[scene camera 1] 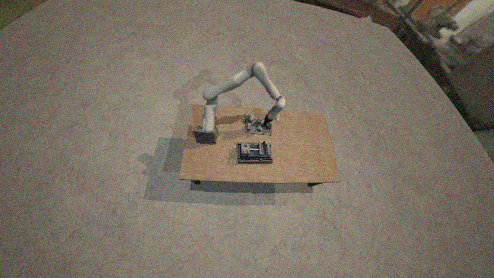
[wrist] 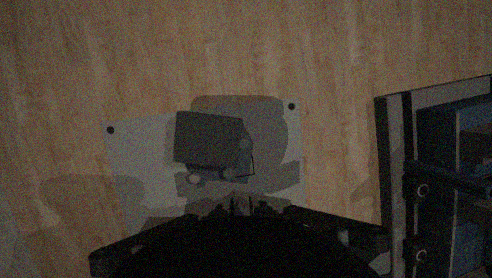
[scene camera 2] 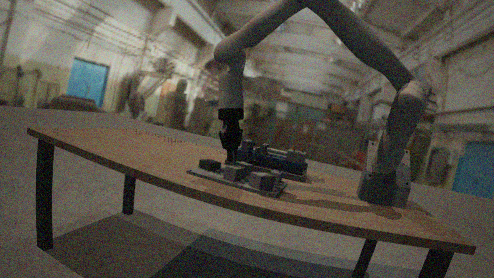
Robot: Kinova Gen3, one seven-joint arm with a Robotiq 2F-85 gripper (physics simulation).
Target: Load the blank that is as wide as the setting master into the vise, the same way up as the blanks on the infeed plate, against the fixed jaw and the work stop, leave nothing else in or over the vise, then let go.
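Seen in the pictures: gripper, fingertip midpoint: (scene camera 1: 263, 125) (wrist: 241, 208) (scene camera 2: 232, 162); arm's base, link origin: (scene camera 1: 208, 129) (scene camera 2: 383, 163).
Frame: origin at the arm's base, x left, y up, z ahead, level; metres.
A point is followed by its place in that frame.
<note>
My gripper (scene camera 1: 266, 123) @(z 0.498, x 0.090, y -0.090 m) (scene camera 2: 230, 159) @(z 0.498, x 0.090, y -0.090 m) (wrist: 241, 208) @(z 0.498, x 0.090, y -0.090 m) is down at the grey infeed plate (scene camera 1: 263, 132) @(z 0.501, x 0.037, y -0.124 m) (scene camera 2: 207, 175) @(z 0.539, x 0.194, y -0.124 m) (wrist: 137, 155) @(z 0.561, x 0.173, y -0.124 m). Its fingers stand close together on a narrow blank that they and the gripper body mostly hide. In scene camera 2, other grey blanks (scene camera 2: 235, 172) @(z 0.466, x 0.193, y -0.097 m) (scene camera 2: 262, 180) @(z 0.391, x 0.205, y -0.099 m) stand on the plate near it. A dark block (scene camera 2: 209, 165) @(z 0.554, x 0.135, y -0.107 m) (wrist: 206, 138) @(z 0.563, x 0.103, y -0.099 m) sits at the plate's far end, just beyond the fingertips. The blue vise (scene camera 1: 254, 153) @(z 0.386, x -0.194, y -0.072 m) (scene camera 2: 276, 160) @(z 0.377, x -0.109, y -0.080 m) (wrist: 434, 138) @(z 0.506, x -0.115, y -0.092 m) stands beside the plate on its own dark base, with nothing that I can see between its jaws.
The plate and vise rest on a wooden table (scene camera 1: 304, 155) @(z 0.880, x -0.205, y -0.132 m) (scene camera 2: 138, 148) @(z 0.855, x 0.046, y -0.132 m) (wrist: 102, 52) @(z 0.662, x 0.178, y -0.132 m). The arm's base (scene camera 1: 205, 134) @(z -0.018, x -0.062, y 0.028 m) (scene camera 2: 383, 188) @(z -0.003, x 0.058, y -0.079 m) stands at one corner of the table. The vise is very close to the gripper's right side in the wrist view.
</note>
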